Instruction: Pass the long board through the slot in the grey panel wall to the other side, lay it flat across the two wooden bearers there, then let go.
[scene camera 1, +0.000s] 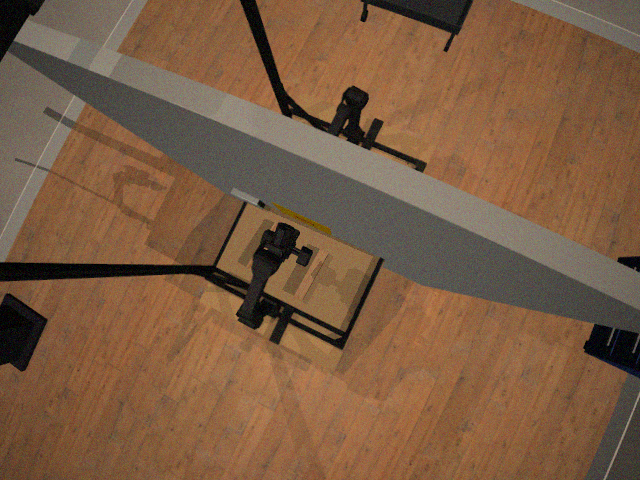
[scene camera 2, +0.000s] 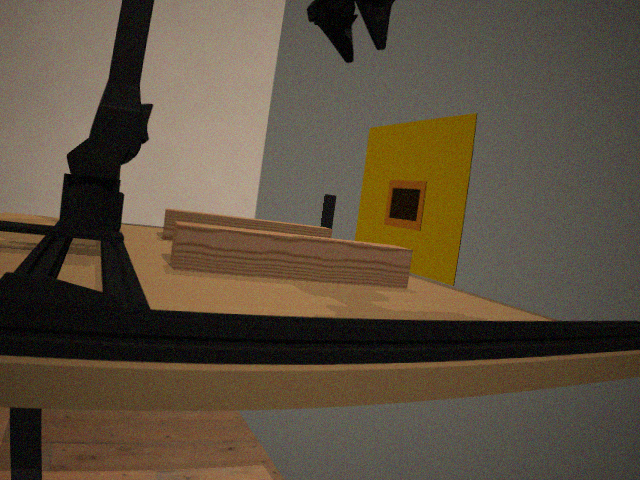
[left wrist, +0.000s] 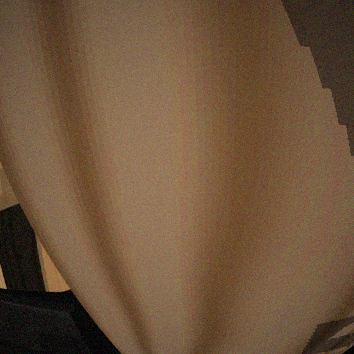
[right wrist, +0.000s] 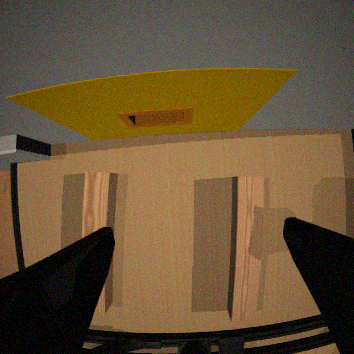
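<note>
The long tan board (left wrist: 175, 175) fills the left wrist view, and my left gripper is shut on it; its fingers are hidden behind the board. The grey panel wall (scene camera 1: 328, 200) (scene camera 2: 509, 190) (right wrist: 175, 35) carries a yellow plate (scene camera 2: 423, 143) (right wrist: 218, 91) with an orange-framed slot (scene camera 2: 390, 205) (right wrist: 189, 117). Two wooden bearers (scene camera 2: 290, 262) (scene camera 2: 247, 223) (right wrist: 95, 211) (right wrist: 247, 246) lie side by side on the table (scene camera 2: 270, 295) (right wrist: 158, 175) in front of the slot. My right gripper (right wrist: 199, 232) (scene camera 2: 365, 50) (scene camera 1: 286, 230) is open and empty, high above the bearers and facing the slot.
Black frame rails (scene camera 2: 318, 333) (scene camera 1: 304, 324) run along the table's edge. A short black post (scene camera 2: 328, 210) stands by the wall behind the bearers. The left arm (scene camera 1: 351, 114) stands on the wall's far side. A dark bench (scene camera 1: 423, 10) stands further back.
</note>
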